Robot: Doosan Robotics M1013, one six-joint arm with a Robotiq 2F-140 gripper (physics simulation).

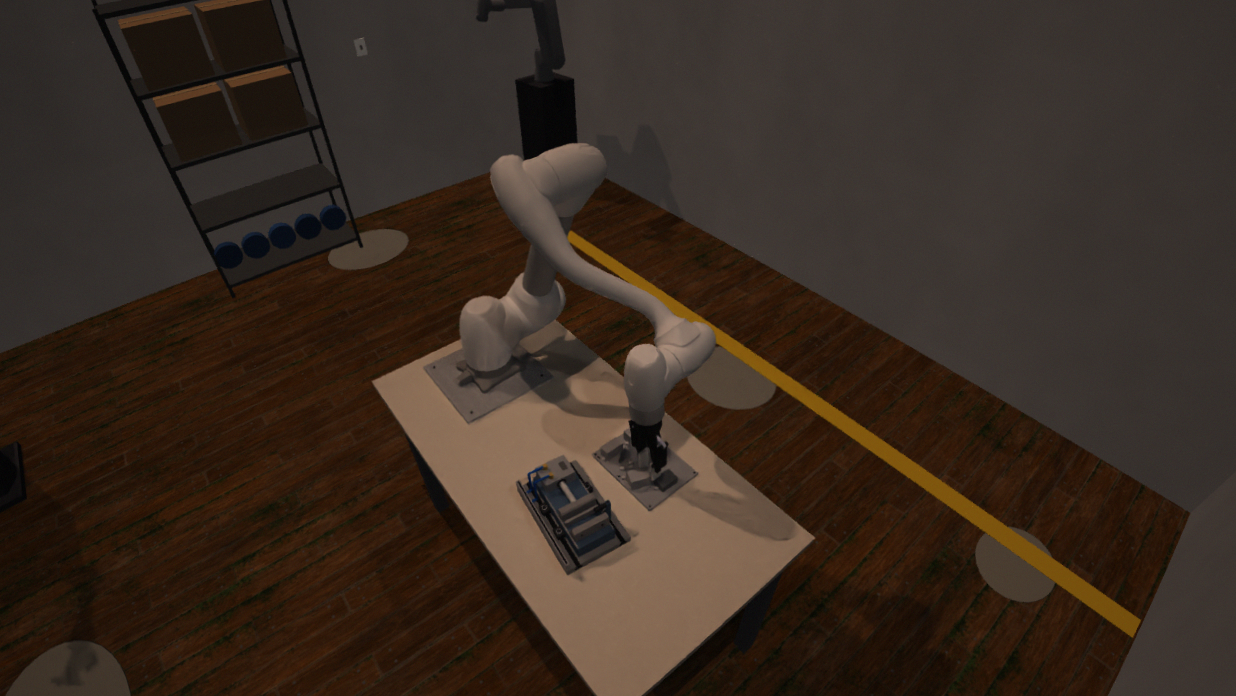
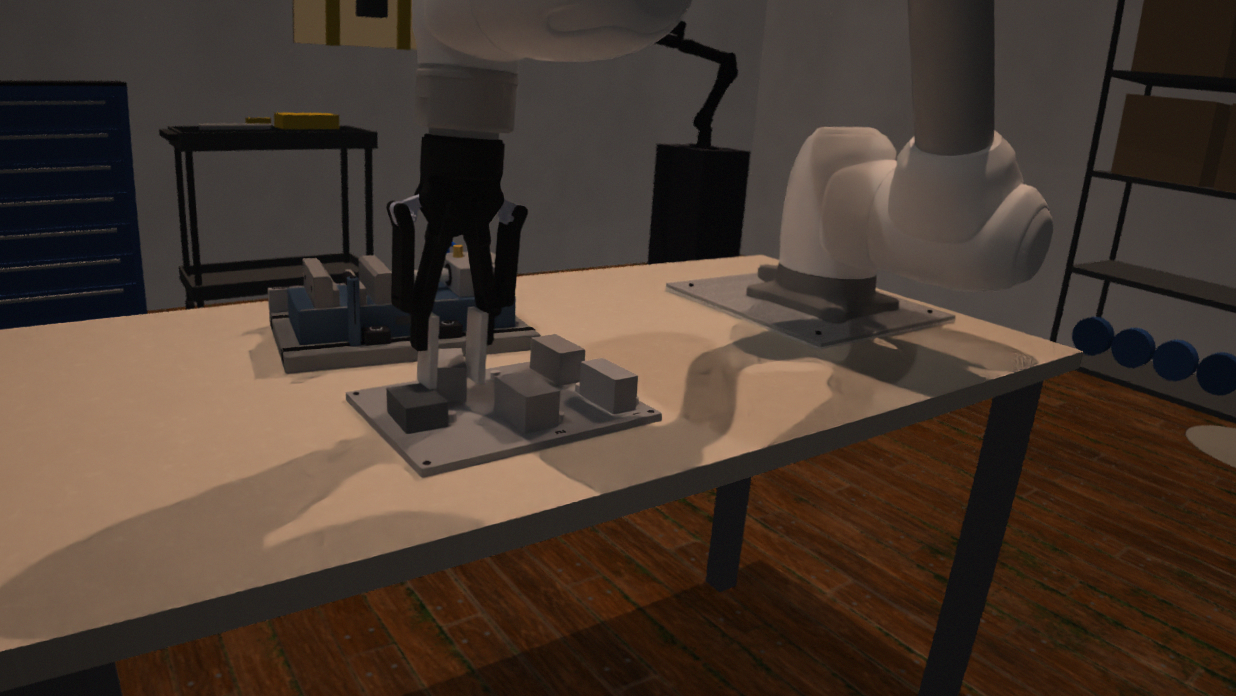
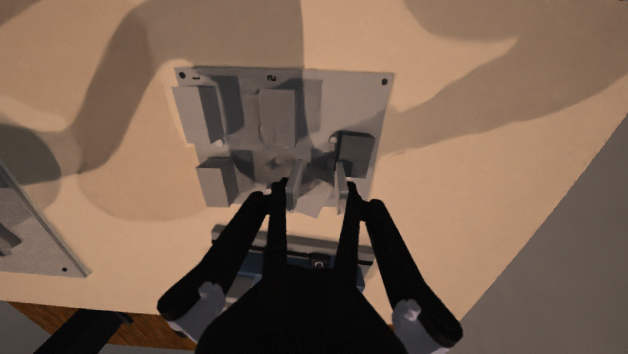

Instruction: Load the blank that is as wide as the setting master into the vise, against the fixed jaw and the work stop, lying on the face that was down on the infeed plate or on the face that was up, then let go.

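Places are measured from the arm's base along level axes (x down, y right, z back), in metres.
Pixels of known places: gripper, fingertip midpoint: (image 1: pixel 649 472) (image 2: pixel 450 381) (image 3: pixel 318 171); arm's base, link origin: (image 1: pixel 491 367) (image 2: pixel 822 301).
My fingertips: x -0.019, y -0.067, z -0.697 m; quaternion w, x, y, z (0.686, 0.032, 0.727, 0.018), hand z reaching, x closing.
Observation:
For each thing: its top centre in the pictures, then the offset to it from my fingertips. Level surfaces: height alone.
- grey blank, top centre: (image 2: pixel 443 357) (image 3: pixel 311 197) (image 1: pixel 638 474) dx -0.013, dy +0.033, dz +0.010 m
- infeed plate, top centre: (image 2: pixel 502 402) (image 3: pixel 285 149) (image 1: pixel 644 463) dx +0.023, dy -0.024, dz +0.045 m
- darker block, top centre: (image 2: pixel 416 394) (image 3: pixel 354 158) (image 1: pixel 665 477) dx -0.002, dy -0.017, dz -0.046 m
- vise, top centre: (image 2: pixel 399 259) (image 3: pixel 284 323) (image 1: pixel 569 494) dx -0.068, dy +0.240, dz +0.061 m
- blue post, top centre: (image 2: pixel 352 277) (image 1: pixel 607 501) dx -0.067, dy +0.183, dz -0.023 m
- white table, surface height: dx +0.032 m
My gripper (image 1: pixel 644 469) (image 2: pixel 452 367) (image 3: pixel 318 171) is shut on a grey blank (image 2: pixel 450 383) (image 3: pixel 315 200), low at the plate's vise-side edge; whether the blank touches the plate is unclear. The infeed plate (image 1: pixel 653 499) (image 2: pixel 484 449) (image 3: pixel 345 100) also bears three other grey blanks: one (image 2: pixel 525 402) (image 3: pixel 277 117), another (image 2: pixel 556 358) (image 3: pixel 215 182) and a third (image 2: pixel 608 386) (image 3: pixel 192 115). A darker block (image 2: pixel 416 406) (image 3: pixel 355 152), perhaps the setting master, sits right beside my fingers. The vise (image 1: pixel 596 537) (image 2: pixel 313 316) (image 3: pixel 295 243) has two upright grey jaws; a blue post (image 2: pixel 352 306) stands at its side.
The white table (image 1: pixel 467 458) (image 2: pixel 216 415) (image 3: pixel 450 175) carries everything. The arm's base plate (image 1: pixel 471 406) (image 2: pixel 821 331) (image 3: pixel 30 250) lies at one end. Small pins stand on the infeed plate. A black cart (image 2: pixel 268 138) and a blue drawer cabinet (image 2: pixel 60 216) stand beyond the table.

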